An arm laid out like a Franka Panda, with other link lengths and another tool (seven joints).
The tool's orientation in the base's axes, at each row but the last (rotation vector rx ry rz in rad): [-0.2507 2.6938 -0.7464]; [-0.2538 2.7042 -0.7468]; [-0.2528 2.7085 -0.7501]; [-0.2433 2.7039 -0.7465]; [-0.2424 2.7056 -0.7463]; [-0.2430 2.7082 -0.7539]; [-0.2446 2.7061 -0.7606]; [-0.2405 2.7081 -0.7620]
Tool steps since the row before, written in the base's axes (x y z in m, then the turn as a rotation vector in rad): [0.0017 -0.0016 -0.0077 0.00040 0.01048 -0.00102]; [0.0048 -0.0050 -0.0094 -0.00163 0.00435 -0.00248]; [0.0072 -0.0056 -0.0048 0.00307 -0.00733 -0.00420]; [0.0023 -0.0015 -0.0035 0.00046 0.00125 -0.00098]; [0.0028 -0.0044 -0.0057 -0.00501 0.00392 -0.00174]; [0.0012 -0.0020 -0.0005 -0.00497 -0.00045 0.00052]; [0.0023 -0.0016 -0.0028 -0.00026 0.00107 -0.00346]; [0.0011 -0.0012 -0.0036 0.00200 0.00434 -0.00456]
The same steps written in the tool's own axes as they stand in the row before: [0.0009 0.0026 0.0076 -0.00276 0.00938 -0.00393]; [-0.0008 0.0003 0.0117 0.00106 0.00512 -0.00060]; [-0.0041 -0.0028 0.0090 0.00005 -0.00426 0.00792]; [-0.0009 0.0004 0.0043 -0.00048 0.00154 0.00037]; [0.0000 -0.0010 0.0077 0.00417 0.00462 -0.00218]; [-0.0005 -0.0015 0.0018 0.00462 -0.00027 -0.00193]; [-0.0010 0.0000 0.0038 0.00087 0.00276 0.00219]; [0.0002 0.0008 0.0039 -0.00177 0.00594 0.00230]
